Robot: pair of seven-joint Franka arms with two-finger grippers.
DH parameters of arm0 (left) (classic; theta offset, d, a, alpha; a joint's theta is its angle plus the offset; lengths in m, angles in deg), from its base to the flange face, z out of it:
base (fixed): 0 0 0 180
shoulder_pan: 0 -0.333 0 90
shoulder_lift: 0 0 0 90
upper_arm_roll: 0 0.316 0.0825 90
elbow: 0 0 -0.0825 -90
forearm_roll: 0 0.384 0 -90
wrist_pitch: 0 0 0.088 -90
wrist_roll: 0 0.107 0 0
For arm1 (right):
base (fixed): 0 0 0 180
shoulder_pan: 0 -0.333 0 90
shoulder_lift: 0 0 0 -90
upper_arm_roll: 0 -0.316 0.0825 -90
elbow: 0 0 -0.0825 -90
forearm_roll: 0 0.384 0 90
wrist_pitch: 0 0 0.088 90
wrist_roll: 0 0.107 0 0
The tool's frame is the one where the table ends.
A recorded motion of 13 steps. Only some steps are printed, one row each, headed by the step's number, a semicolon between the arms.
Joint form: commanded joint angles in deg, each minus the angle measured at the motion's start. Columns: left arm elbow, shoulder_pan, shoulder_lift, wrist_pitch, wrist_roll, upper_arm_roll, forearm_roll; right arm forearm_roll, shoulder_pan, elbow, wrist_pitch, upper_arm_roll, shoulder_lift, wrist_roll.
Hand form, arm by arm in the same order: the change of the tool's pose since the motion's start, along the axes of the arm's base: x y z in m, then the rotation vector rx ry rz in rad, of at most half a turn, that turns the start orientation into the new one. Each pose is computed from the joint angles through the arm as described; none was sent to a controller.
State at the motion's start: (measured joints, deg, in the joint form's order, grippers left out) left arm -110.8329 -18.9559 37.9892 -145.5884 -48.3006 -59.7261 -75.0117; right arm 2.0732 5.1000 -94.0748 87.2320 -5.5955 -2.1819 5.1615
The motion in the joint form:
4: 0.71 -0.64 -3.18 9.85 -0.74 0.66 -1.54; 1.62 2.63 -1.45 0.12 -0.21 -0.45 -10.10
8: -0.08 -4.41 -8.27 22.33 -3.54 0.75 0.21; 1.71 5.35 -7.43 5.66 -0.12 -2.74 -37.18
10: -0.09 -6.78 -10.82 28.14 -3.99 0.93 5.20; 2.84 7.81 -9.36 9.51 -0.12 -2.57 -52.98
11: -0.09 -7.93 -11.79 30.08 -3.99 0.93 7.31; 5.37 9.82 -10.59 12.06 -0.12 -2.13 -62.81
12: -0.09 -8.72 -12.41 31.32 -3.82 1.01 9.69; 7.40 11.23 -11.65 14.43 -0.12 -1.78 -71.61
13: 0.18 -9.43 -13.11 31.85 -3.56 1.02 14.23; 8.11 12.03 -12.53 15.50 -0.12 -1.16 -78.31
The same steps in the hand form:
4: -0.0031 -0.0047 0.0298 -0.0978 0.0114 -0.0848; -0.0030 -0.0192 -0.0073 0.0430 0.0067 0.1318
8: -0.0078 0.0119 0.0655 -0.1583 0.0189 -0.2053; -0.0099 -0.0445 -0.0275 0.0690 -0.0476 0.5480
10: -0.0081 0.0280 0.0805 -0.1315 -0.0316 -0.2952; -0.0063 -0.0664 -0.0394 0.0873 -0.0986 0.7736
11: -0.0072 0.0365 0.0855 -0.1139 -0.0543 -0.3252; -0.0034 -0.0824 -0.0495 0.1199 -0.1475 0.8972
12: -0.0065 0.0435 0.0872 -0.0892 -0.0782 -0.3533; -0.0009 -0.0939 -0.0577 0.1366 -0.1950 1.0128
13: -0.0048 0.0511 0.0890 -0.0320 -0.1277 -0.3942; 0.0005 -0.1015 -0.0691 0.1498 -0.2075 1.1083

